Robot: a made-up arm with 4 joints. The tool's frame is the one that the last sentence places.
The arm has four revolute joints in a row. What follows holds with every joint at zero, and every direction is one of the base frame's.
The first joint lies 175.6 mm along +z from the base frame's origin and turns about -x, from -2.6 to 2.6 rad.
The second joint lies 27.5 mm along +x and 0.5 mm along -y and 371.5 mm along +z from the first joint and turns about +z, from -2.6 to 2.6 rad.
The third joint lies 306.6 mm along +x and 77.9 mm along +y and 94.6 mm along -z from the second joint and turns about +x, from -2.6 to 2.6 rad.
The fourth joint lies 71.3 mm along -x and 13.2 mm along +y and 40 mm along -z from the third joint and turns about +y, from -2.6 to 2.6 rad.
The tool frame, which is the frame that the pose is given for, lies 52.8 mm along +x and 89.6 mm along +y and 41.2 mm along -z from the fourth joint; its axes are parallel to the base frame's.
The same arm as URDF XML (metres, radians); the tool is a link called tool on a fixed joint. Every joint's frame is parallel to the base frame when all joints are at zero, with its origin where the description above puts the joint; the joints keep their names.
<robot name="arm">
  <joint name="joint 1" type="revolute">
    <parent link="base_link"/>
    <child link="link1"/>
    <origin xyz="0 0 0.1756"/>
    <axis xyz="-1 0 0"/>
    <limit lower="-2.6" upper="2.6"/>
  </joint>
  <joint name="joint 2" type="revolute">
    <parent link="link1"/>
    <child link="link2"/>
    <origin xyz="0.0275 -0.0005 0.3715"/>
    <axis xyz="0 0 1"/>
    <limit lower="-2.6" upper="2.6"/>
  </joint>
  <joint name="joint 3" type="revolute">
    <parent link="link2"/>
    <child link="link3"/>
    <origin xyz="0.3066 0.0779 -0.0946"/>
    <axis xyz="1 0 0"/>
    <limit lower="-2.6" upper="2.6"/>
  </joint>
  <joint name="joint 4" type="revolute">
    <parent link="link3"/>
    <child link="link4"/>
    <origin xyz="-0.0713 0.0132 -0.04"/>
    <axis xyz="0 1 0"/>
    <limit lower="-2.6" upper="2.6"/>
  </joint>
  <joint name="tool_joint" type="fixed">
    <parent link="link4"/>
    <child link="tool"/>
    <origin xyz="0.0528 0.0896 -0.0412"/>
  </joint>
  <link name="base_link"/>
  <link name="link1"/>
  <link name="link2"/>
  <link name="link3"/>
  <link name="link4"/>
  <link name="tool"/>
</robot>

